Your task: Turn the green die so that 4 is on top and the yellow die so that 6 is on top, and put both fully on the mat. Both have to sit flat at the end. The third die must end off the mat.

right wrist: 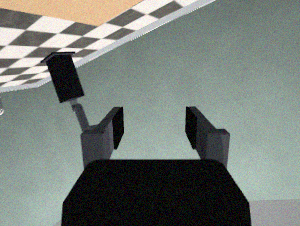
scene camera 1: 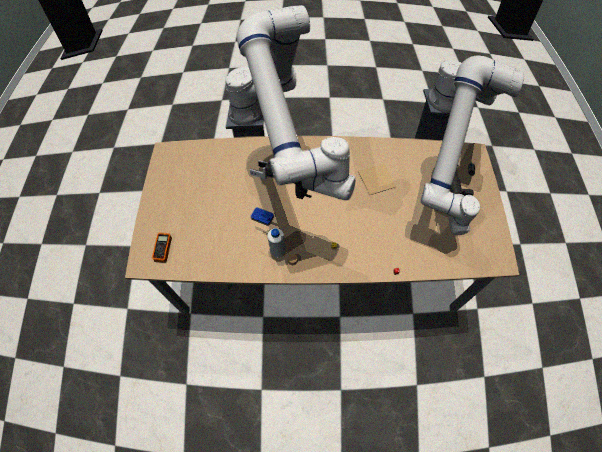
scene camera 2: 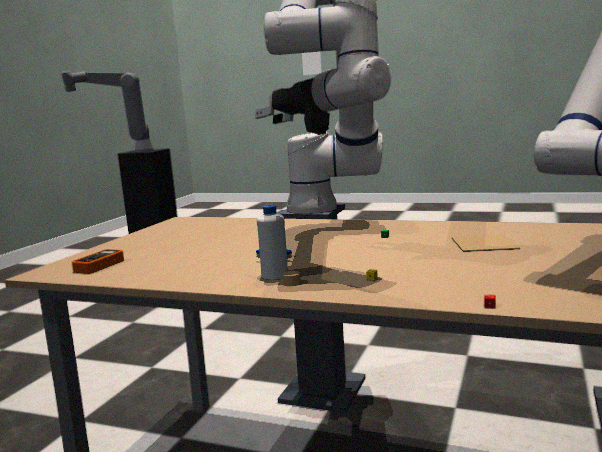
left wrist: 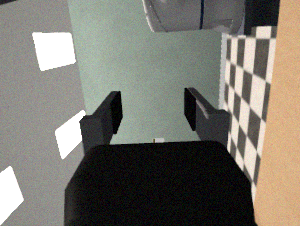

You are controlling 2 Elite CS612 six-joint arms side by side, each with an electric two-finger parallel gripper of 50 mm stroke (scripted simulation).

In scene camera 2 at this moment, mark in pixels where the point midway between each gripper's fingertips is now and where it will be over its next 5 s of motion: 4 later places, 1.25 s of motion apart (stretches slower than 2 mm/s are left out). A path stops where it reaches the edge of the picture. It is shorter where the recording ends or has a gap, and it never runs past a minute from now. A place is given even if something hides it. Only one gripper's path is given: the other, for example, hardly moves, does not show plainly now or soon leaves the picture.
My right gripper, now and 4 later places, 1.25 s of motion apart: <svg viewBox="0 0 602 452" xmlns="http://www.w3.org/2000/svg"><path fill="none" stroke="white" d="M265 117L293 140L361 185L382 187L383 226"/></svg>
